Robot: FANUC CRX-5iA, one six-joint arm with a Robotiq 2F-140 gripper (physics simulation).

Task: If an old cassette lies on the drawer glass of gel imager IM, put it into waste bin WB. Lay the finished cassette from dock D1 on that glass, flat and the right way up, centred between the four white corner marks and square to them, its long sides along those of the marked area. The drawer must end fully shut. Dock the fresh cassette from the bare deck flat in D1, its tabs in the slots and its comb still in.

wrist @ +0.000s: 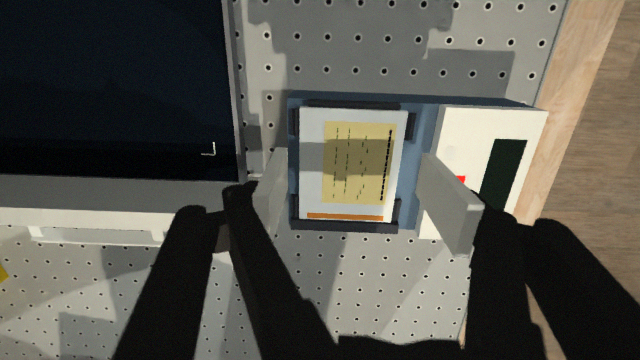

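Observation:
The finished cassette (311, 185), a white plate with a yellow gel window, dark band marks and an orange strip at its lower edge, lies in the blue dock D1 (426, 120) between black corner holders. My gripper (353, 171) is open and empty. Its fingers stand apart to the left and right of the cassette in the view, apparently above the dock, with a gap on each side; their exact height is hard to tell. The drawer glass (115, 90) of imager IM is dark, and one white corner mark (214, 150) shows. The fresh cassette does not show.
The dock's white panel (465, 130) with a dark display and a red square stands right of the cassette. The drawer front (90, 220) with its handle is at left. A yellow corner (2, 272) shows at the left edge. The perforated deck (360, 310) has a wooden border (575, 75).

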